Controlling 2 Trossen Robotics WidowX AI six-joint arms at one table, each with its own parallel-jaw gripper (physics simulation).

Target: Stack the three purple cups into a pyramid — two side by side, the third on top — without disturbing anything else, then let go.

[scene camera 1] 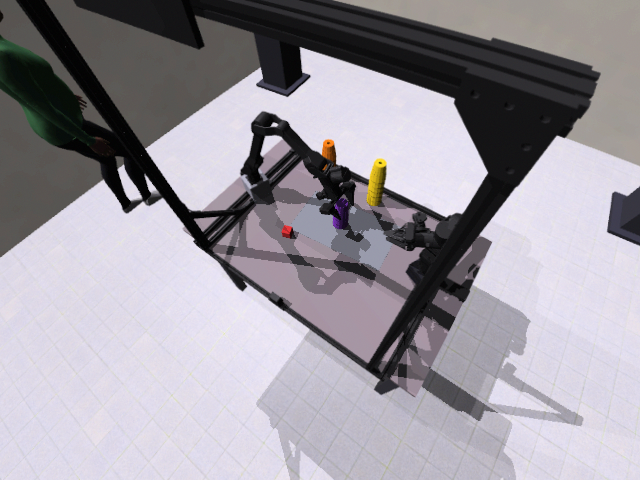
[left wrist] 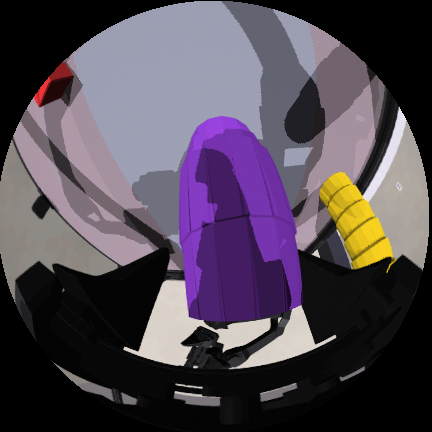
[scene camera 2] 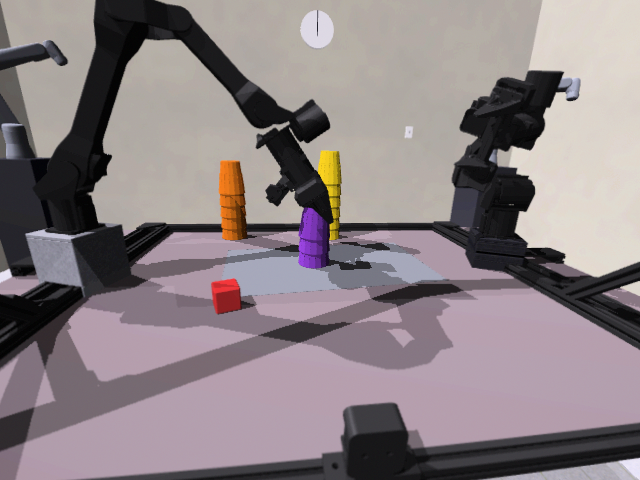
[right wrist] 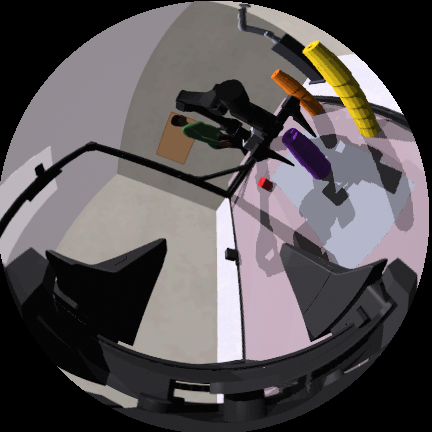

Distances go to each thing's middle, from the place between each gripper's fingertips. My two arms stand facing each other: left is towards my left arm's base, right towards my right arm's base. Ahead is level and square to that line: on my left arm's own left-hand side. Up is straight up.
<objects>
Right now my left hand is 110 mm above the blue-grey mat (scene camera 2: pixel 267 271) and 10 mm past it. Round my left hand: red cube (scene camera 2: pixel 226 294) (210 mm to the left, 170 mm behind, 90 mm below).
I see my right gripper 120 mm short of the blue-grey mat, 220 mm to the right of it and 270 mm above it. Also, from my right hand: red cube 50 mm behind, 420 mm to the left, 250 mm below.
</objects>
